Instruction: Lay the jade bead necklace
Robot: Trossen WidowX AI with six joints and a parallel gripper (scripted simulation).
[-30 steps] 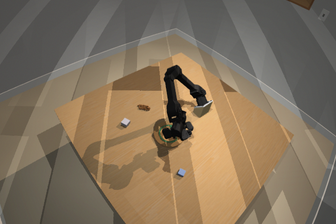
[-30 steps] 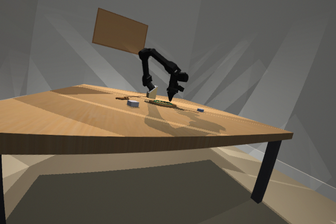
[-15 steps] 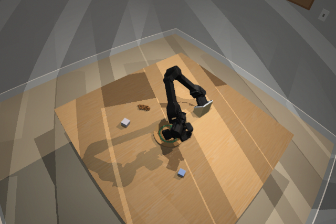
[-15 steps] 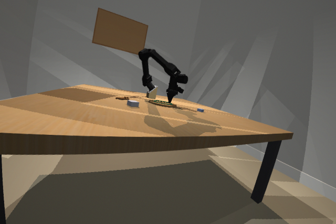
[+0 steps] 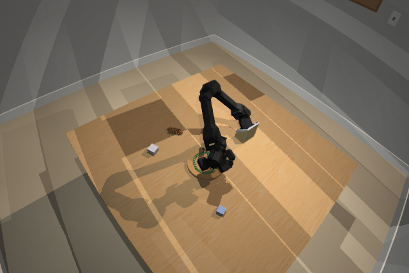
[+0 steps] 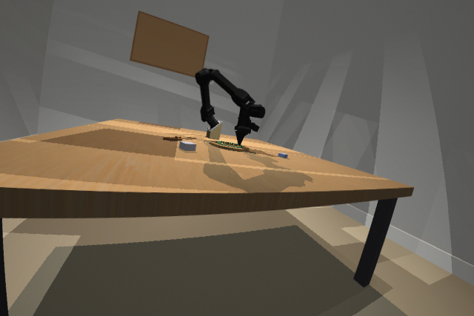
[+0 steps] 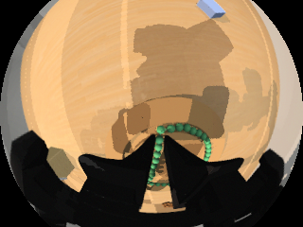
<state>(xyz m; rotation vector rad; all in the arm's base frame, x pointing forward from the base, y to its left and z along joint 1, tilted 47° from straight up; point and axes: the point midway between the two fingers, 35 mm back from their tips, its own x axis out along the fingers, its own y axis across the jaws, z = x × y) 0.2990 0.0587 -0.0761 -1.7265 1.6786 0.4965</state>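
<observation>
My gripper tip is 1 cm short of the round wooden bead board, 5 cm to the left of it and 1 cm above it. The rest, counted from my gripper tip: blue block 11 cm ahead, 21 cm to the left, 1 cm below; pale grey block 22 cm ahead, 27 cm to the right.
</observation>
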